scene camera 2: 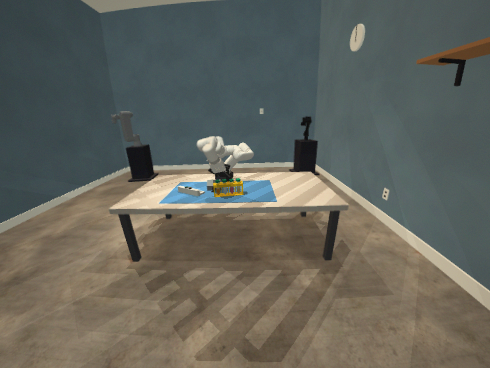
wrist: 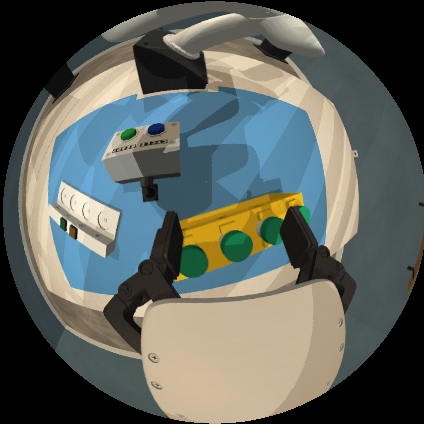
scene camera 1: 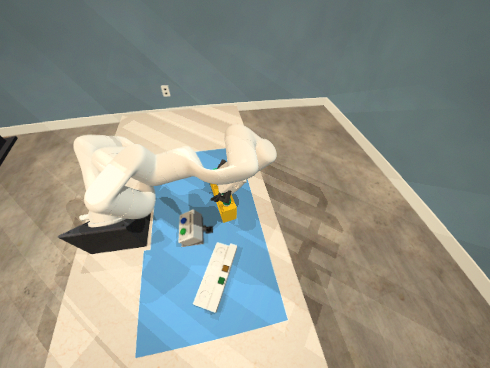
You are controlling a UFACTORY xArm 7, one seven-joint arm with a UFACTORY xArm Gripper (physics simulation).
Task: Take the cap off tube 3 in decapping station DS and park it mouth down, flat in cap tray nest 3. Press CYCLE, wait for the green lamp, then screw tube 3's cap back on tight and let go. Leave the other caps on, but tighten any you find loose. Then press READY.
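Pixels of known places: gripper, fingertip midpoint: (scene camera 2: 222,174) (wrist: 234,221) (scene camera 1: 213,188); arm's base, link origin: (wrist: 180,45) (scene camera 1: 109,221).
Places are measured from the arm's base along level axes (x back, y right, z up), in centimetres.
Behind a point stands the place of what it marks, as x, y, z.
My gripper (scene camera 1: 221,181) (scene camera 2: 224,175) @(-40.2, 1.9, 5.9) (wrist: 234,221) @(-40.2, 1.9, 5.9) is open and empty above the yellow decapping station (scene camera 1: 229,215) @(-44.0, 9.4, -4.4) (scene camera 2: 229,195) @(-45.8, -2.1, -9.3) (wrist: 215,248) @(-44.3, 3.0, 0.1). Several tubes stand in the station under green caps. In the wrist view, an end cap (wrist: 193,261) @(-43.8, 6.0, 2.7) is beside the left finger, two middle caps (wrist: 236,246) @(-43.7, 1.2, 2.7) (wrist: 272,230) @(-43.5, -3.6, 2.8) show between the fingers, and the far end cap (wrist: 303,216) @(-43.6, -9.6, 2.6) is partly behind the right finger. Tube numbers are unreadable. The white cap tray (scene camera 1: 210,295) @(-29.6, 34.3, -8.3) (scene camera 2: 190,191) @(-38.6, 28.1, -6.7) (wrist: 107,247) @(-41.6, 20.9, -5.7) shows bare round nests. The grey button box (scene camera 1: 194,235) @(-29.3, 14.6, -1.6) (wrist: 142,165) @(-31.3, 9.6, -3.5) has green (wrist: 128,134) @(-26.1, 10.9, -2.1) and blue (wrist: 156,129) @(-26.9, 6.6, -2.1) buttons.
A dark fitting (scene camera 1: 208,229) @(-34.5, 10.9, -8.2) (wrist: 150,192) @(-34.9, 10.2, -8.1) sticks out from the box towards the station. The tray carries a green square (scene camera 1: 221,281) @(-34.3, 32.0, -4.0) (wrist: 63,224) @(-34.7, 31.1, -4.1) and an amber square (scene camera 1: 225,268) @(-36.7, 28.6, -4.1) (wrist: 73,232) @(-37.0, 27.9, -4.1). All stand on a blue mat (scene camera 1: 165,320) @(-14.1, 36.6, -9.4) (wrist: 90,270) @(-46.7, 32.8, -9.4). The arm's black base (scene camera 1: 110,239) @(-1.7, 8.5, 1.2) (wrist: 170,70) @(-10.8, 3.0, -2.6) is beyond the box.
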